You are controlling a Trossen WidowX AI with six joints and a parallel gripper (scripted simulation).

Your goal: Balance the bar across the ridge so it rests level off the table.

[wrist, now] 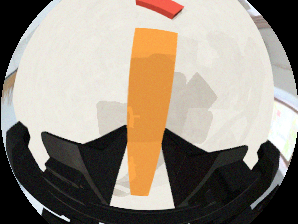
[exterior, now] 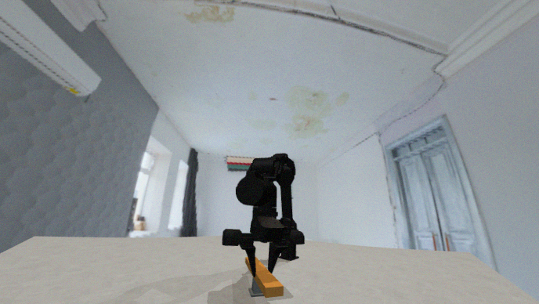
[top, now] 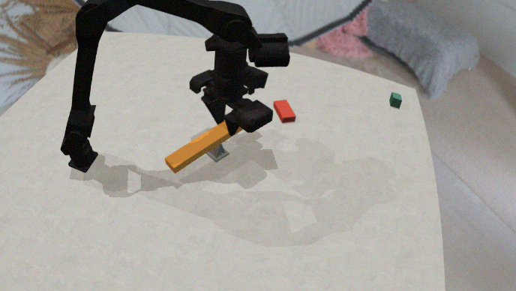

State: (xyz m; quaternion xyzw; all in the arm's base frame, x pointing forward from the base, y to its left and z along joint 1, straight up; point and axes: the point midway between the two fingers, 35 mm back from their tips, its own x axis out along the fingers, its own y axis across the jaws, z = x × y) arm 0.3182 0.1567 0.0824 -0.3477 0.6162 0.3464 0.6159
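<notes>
Right now my gripper tip is 1 cm past the orange bar and 2 cm to the left of it. Also, from my gripper tip: small green cube: 42 cm ahead, 34 cm to the left, 3 cm below; red block: 10 cm ahead, 16 cm to the left, 4 cm below.
</notes>
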